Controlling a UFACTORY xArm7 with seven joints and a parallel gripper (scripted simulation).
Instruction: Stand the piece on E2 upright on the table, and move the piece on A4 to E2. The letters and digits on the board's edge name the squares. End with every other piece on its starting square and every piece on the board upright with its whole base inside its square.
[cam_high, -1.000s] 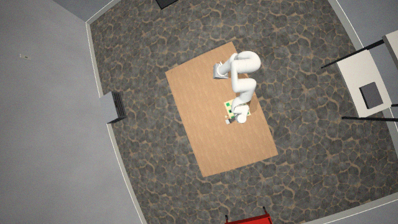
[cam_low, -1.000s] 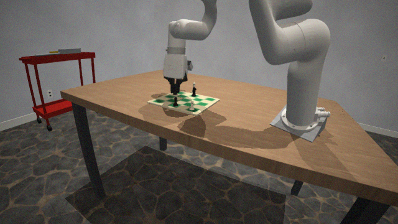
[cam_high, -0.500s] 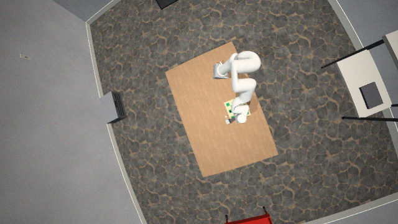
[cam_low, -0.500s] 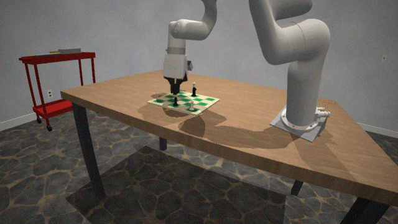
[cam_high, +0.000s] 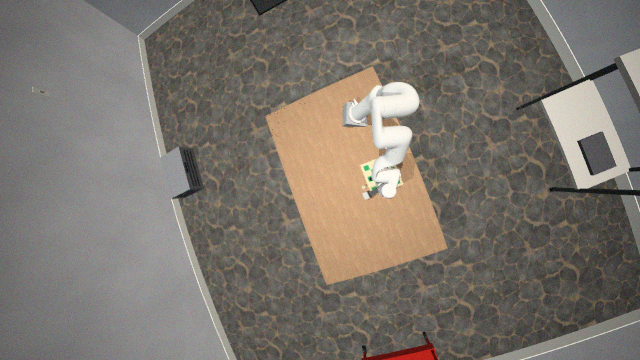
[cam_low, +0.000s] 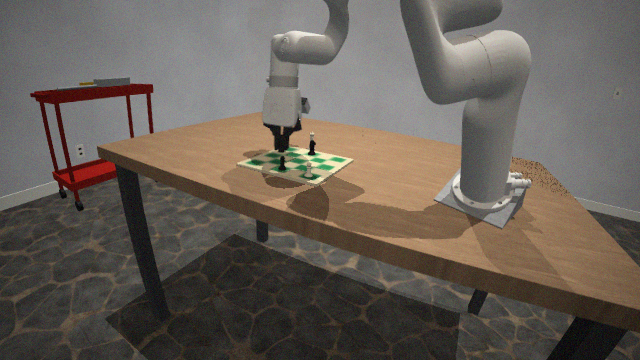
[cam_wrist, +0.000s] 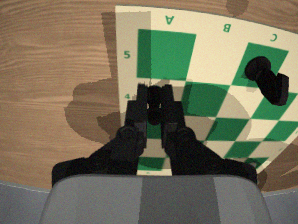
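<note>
The white pawn is 140 mm to the left of my hand, 140 mm behind it and 10 mm below it. The rest, counted from my hand: black piece 80 mm behind, 30 mm to the right, 10 mm below; cream chessboard 80 mm behind, 50 mm to the left, 30 mm below; white piece 90 mm to the right, 50 mm behind, 10 mm below.
</note>
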